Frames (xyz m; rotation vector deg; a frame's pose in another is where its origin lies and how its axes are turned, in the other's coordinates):
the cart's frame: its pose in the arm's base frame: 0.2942 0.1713 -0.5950 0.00 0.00 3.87
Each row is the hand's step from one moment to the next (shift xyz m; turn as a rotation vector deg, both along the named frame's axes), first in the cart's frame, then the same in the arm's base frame.
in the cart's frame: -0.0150 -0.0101 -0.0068 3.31 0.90 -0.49
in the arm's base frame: -0.0143 -0.0111 -0.0068 3.24 1.12 -0.49
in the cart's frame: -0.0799 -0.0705 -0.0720 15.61 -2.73 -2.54
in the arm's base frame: -0.0750 -0.0757 -0.0720 15.76 -1.67 -2.54
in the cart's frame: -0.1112 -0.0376 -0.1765 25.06 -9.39 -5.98
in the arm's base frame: -0.1084 -0.0450 -0.1765 25.64 -7.68 -5.98
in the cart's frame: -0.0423 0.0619 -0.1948 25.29 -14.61 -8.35
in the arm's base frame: -0.0464 0.0589 -0.1948 26.22 -12.87 -8.35
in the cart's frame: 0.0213 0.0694 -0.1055 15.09 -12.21 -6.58
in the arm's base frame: 0.0166 0.0707 -0.1055 15.88 -11.16 -6.58
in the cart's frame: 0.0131 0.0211 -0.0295 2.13 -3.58 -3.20
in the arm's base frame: 0.0116 0.0219 -0.0295 2.37 -3.43 -3.20
